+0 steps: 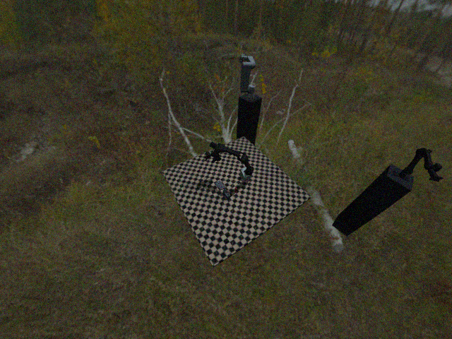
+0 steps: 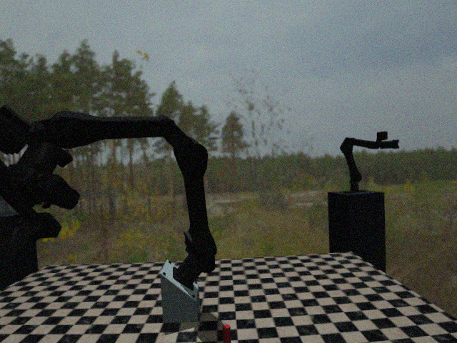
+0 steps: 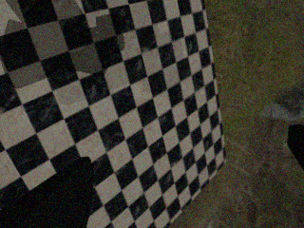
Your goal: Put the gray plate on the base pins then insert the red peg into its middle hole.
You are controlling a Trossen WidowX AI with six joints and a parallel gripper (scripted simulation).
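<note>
Right now the gray plate is 31 cm to the left of my gripper tip, 24 cm below it and 2 cm ahead of it. Also, from my gripper tip: gray base 27 cm below, 17 cm to the left, 2 cm behind; red peg 35 cm to the left, 24 cm below, 8 cm behind.
</note>
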